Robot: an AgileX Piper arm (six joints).
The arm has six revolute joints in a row. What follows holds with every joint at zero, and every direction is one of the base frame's.
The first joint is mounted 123 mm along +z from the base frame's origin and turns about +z.
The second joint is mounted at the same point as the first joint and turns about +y.
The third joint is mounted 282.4 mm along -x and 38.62 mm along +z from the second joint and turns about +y.
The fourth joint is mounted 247.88 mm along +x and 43.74 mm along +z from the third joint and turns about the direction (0.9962, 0, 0.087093).
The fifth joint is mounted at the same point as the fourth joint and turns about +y.
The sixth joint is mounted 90.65 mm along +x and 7.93 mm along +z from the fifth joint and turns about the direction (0.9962, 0, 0.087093).
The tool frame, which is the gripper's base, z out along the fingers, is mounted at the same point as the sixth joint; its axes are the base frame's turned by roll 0, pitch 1.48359 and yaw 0 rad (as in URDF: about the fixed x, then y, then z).
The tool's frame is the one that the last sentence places.
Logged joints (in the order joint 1, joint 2, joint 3, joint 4, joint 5, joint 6), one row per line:
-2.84 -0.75 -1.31 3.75 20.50 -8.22
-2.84 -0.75 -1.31 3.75 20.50 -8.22
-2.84 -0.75 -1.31 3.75 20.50 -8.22
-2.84 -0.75 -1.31 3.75 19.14 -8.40
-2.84 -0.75 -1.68 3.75 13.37 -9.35
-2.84 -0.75 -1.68 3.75 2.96 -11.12
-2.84 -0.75 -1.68 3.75 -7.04 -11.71
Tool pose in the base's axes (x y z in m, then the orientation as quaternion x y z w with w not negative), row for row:
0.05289 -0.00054 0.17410 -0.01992 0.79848 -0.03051 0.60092
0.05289 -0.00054 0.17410 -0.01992 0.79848 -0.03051 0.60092
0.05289 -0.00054 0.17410 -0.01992 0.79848 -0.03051 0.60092
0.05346 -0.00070 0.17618 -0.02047 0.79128 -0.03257 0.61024
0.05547 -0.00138 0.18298 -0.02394 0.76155 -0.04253 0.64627
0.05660 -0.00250 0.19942 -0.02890 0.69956 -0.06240 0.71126
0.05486 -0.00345 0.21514 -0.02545 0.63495 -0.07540 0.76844
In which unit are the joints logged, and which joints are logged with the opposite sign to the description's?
The joints are logged in degrees. Opposite sign: joint 3.
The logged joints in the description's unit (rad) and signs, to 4 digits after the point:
-0.0496 -0.0131 0.0229 0.0654 0.3578 -0.1435
-0.0496 -0.0131 0.0229 0.0654 0.3578 -0.1435
-0.0496 -0.0131 0.0229 0.0654 0.3578 -0.1435
-0.0496 -0.0131 0.0229 0.0654 0.3341 -0.1466
-0.0496 -0.0131 0.0293 0.0654 0.2334 -0.1632
-0.0496 -0.0131 0.0293 0.0654 0.0517 -0.1941
-0.0496 -0.0131 0.0293 0.0654 -0.1229 -0.2044

